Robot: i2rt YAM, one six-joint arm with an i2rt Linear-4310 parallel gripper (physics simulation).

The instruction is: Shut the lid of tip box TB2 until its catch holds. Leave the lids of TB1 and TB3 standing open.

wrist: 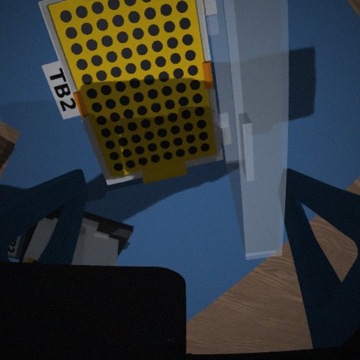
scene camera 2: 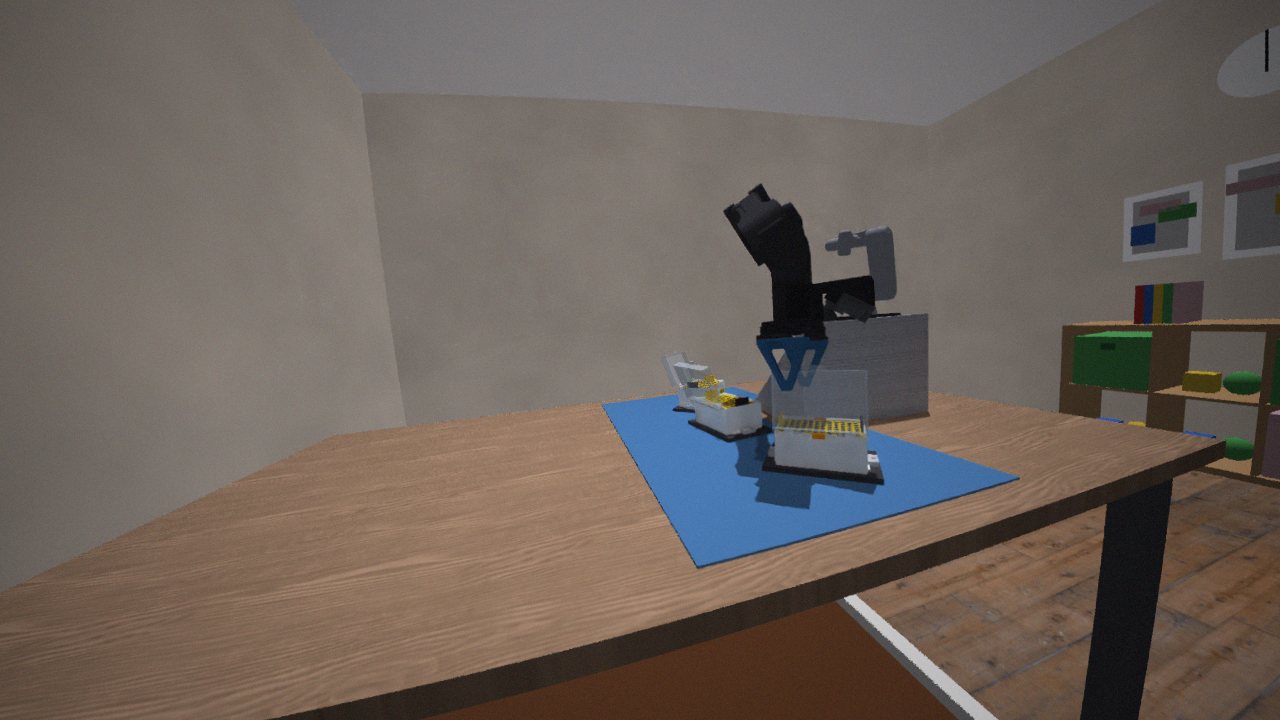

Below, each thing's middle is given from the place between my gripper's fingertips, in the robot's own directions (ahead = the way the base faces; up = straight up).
Right now my hand is 70 mm past the label (wrist: 64, 98), 40 mm to the left of it and 120 mm above it.
